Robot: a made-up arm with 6 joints.
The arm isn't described. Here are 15 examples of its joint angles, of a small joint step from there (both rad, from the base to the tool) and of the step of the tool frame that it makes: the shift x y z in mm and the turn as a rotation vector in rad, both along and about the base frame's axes.
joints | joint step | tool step
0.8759 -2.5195 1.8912 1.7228 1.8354 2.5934 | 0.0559 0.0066 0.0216 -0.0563 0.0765 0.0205 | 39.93 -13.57 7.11 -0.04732 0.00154 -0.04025
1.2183 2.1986 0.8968 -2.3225 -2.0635 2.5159 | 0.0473 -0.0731 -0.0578 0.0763 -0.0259 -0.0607 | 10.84 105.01 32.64 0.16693 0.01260 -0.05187
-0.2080 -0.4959 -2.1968 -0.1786 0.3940 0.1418 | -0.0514 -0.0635 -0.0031 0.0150 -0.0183 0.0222 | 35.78 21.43 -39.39 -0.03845 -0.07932 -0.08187
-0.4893 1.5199 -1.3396 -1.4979 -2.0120 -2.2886 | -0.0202 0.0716 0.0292 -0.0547 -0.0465 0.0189 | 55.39 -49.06 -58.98 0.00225 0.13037 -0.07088
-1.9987 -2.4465 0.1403 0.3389 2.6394 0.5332 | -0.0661 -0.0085 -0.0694 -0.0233 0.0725 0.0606 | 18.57 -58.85 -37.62 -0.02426 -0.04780 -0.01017
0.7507 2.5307 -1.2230 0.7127 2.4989 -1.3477 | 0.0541 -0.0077 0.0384 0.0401 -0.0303 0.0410 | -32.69 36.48 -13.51 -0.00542 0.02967 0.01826
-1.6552 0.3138 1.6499 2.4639 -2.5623 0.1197 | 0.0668 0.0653 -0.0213 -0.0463 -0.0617 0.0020 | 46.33 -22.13 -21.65 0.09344 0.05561 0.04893
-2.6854 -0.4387 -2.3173 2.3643 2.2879 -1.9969 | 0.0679 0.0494 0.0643 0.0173 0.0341 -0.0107 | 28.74 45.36 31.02 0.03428 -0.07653 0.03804
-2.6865 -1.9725 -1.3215 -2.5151 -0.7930 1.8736 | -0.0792 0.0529 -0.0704 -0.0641 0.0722 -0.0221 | -6.91 -26.50 16.93 0.00229 0.09479 -0.00450
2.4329 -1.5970 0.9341 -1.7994 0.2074 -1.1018 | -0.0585 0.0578 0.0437 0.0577 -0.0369 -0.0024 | -95.68 5.00 73.87 -0.02809 -0.12209 -0.03386
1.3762 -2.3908 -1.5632 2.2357 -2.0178 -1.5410 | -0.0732 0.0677 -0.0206 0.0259 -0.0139 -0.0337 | -10.25 -53.66 2.72 -0.06938 0.05192 -0.09603
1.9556 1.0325 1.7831 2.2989 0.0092 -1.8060 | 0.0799 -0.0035 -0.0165 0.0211 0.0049 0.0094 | -57.38 -12.26 7.50 0.01557 0.02191 0.05232
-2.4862 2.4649 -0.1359 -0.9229 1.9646 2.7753 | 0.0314 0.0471 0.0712 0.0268 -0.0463 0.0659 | 71.10 29.56 -63.55 0.02487 -0.03312 0.02845
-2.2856 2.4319 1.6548 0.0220 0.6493 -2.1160 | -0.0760 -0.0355 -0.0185 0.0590 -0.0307 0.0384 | -4.63 -53.35 -32.75 -0.00195 0.12004 -0.11123
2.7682 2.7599 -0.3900 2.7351 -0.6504 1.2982 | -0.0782 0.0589 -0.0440 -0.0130 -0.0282 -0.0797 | 58.19 32.58 -14.91 0.00150 -0.06661 -0.00016
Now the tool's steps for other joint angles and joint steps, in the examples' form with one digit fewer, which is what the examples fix.
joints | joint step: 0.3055 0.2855 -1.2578 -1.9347 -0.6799 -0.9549 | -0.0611 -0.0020 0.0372 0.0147 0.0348 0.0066
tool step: 13.9 29.7 21.0 -0.0040 0.0268 -0.0218
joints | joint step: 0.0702 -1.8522 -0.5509 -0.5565 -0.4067 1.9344 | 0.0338 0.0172 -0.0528 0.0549 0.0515 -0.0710
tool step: 18.3 -36.4 -8.7 -0.0289 -0.0070 0.0743
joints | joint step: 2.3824 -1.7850 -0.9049 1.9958 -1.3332 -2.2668 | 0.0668 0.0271 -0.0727 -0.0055 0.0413 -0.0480
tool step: 9.3 58.6 -8.9 -0.0307 0.0542 0.0594
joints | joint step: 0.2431 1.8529 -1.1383 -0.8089 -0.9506 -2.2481 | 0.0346 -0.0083 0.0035 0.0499 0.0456 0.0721
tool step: -12.3 24.8 9.7 0.0349 0.0799 0.1107
